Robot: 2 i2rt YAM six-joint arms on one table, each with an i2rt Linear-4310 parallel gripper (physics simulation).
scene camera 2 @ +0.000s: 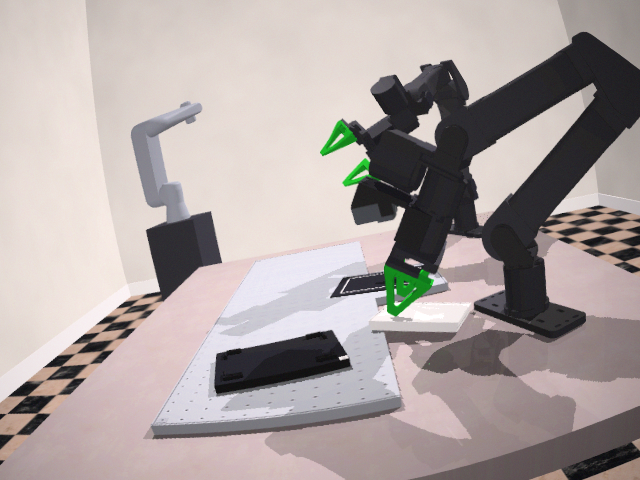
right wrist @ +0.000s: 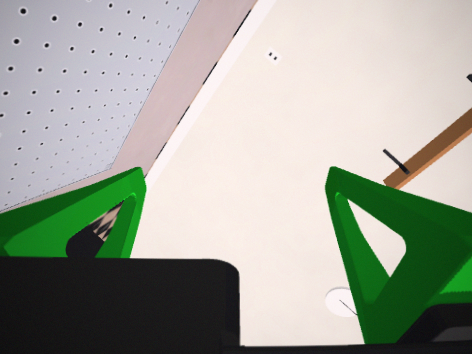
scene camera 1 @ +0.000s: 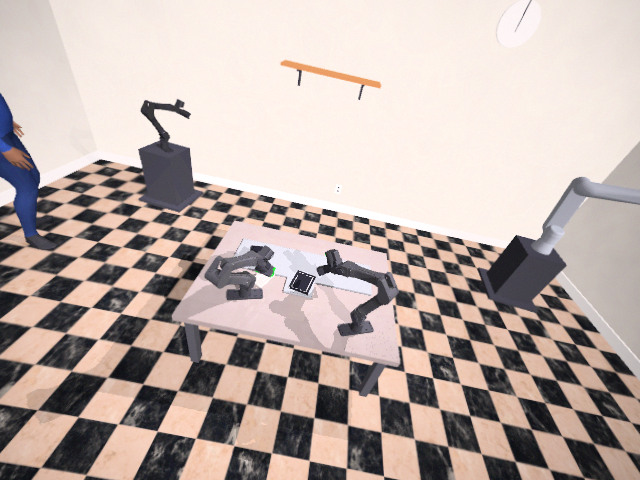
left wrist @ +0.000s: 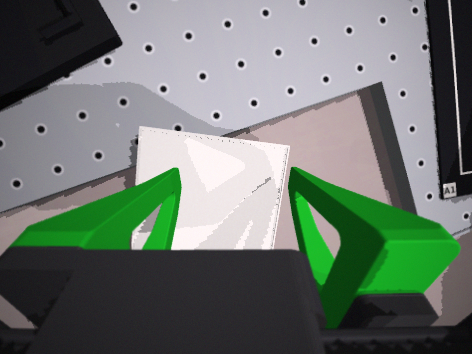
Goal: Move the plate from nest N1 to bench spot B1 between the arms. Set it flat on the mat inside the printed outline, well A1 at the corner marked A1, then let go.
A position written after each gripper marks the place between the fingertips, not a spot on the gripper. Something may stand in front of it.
Note:
The left gripper (scene camera 2: 396, 304) is open and touches a white well plate (scene camera 2: 419, 316). The right gripper (scene camera 2: 332, 169) is open, holding nothing. Further things: a black mat with white outline (scene camera 2: 373, 282) and a black rectangular block (left wrist: 38, 62).
The white well plate also shows in the left wrist view (left wrist: 231, 193). The left gripper shows as well in the left wrist view (left wrist: 234, 176). The right gripper also shows in the right wrist view (right wrist: 235, 177). The right wrist view does not show the white well plate: it is out of frame.

